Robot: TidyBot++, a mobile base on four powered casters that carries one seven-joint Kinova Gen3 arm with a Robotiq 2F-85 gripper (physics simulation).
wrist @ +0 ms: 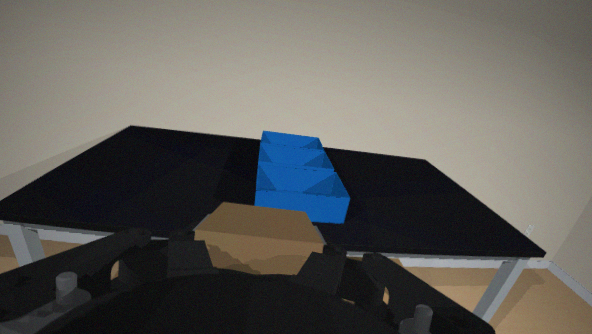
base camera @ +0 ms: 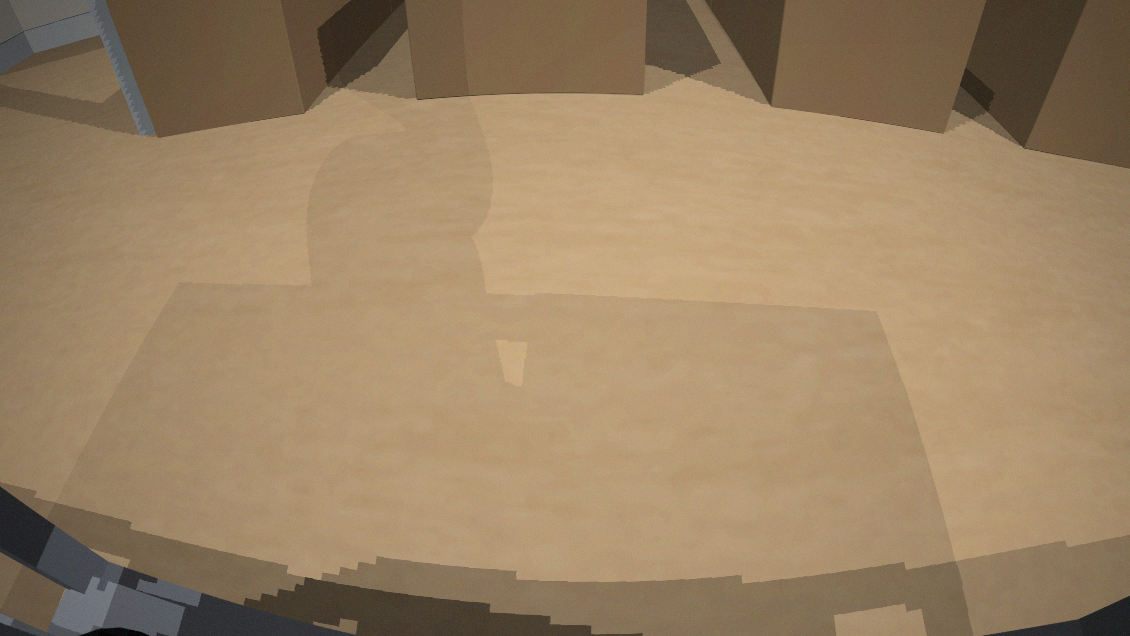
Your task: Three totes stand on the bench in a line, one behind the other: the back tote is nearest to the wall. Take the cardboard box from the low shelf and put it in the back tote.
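Places are measured from the arm's base along level axes (x ahead, y up, z right), in millimetres.
Where they show: gripper, fingertip midpoint: (wrist: 261, 235).
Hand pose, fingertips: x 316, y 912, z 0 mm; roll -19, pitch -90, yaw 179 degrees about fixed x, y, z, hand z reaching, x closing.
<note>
Things, the pixels of their top centre, and the offset from my fingertips. "*": a spot on its surface instead. Level surfaces: height alone.
- cardboard box, middle of its top: (wrist: 261, 218) dy +37, dx -36, dz +0 mm
- black bench, its level: dy -394 mm
- front tote, middle of its top: (wrist: 300, 180) dy -294, dx +707, dz +110 mm
- middle tote, middle of its top: (wrist: 294, 155) dy -294, dx +935, dz +97 mm
- back tote, middle of its top: (wrist: 291, 139) dy -294, dx +1158, dz +89 mm
- grey bench leg, surface spot: (base camera: 122, 75) * dy -1195, dx +487, dz -754 mm
My gripper (wrist: 261, 235) is shut on the cardboard box (wrist: 262, 225), which shows between the fingers at the bottom middle of the wrist view. Three blue totes stand in a line on the black bench (wrist: 165, 175). The front tote (wrist: 300, 207) is the largest in view, the middle tote (wrist: 295, 156) is behind it, and the back tote (wrist: 290, 139) is nearest to the wall. The held box appears in front of the front tote and a little to its left, over the near edge of the bench. The insides of the totes are partly hidden by their walls. The low shelf does not show.
In the base camera view, large brown boxes (base camera: 529, 47) (base camera: 869, 63) (base camera: 213, 63) stand on the floor ahead, with a grey bench leg (base camera: 122, 75) at the left. Bench legs (wrist: 502, 287) (wrist: 27, 245) also show in the wrist view. The wall (wrist: 300, 65) rises behind the bench.
</note>
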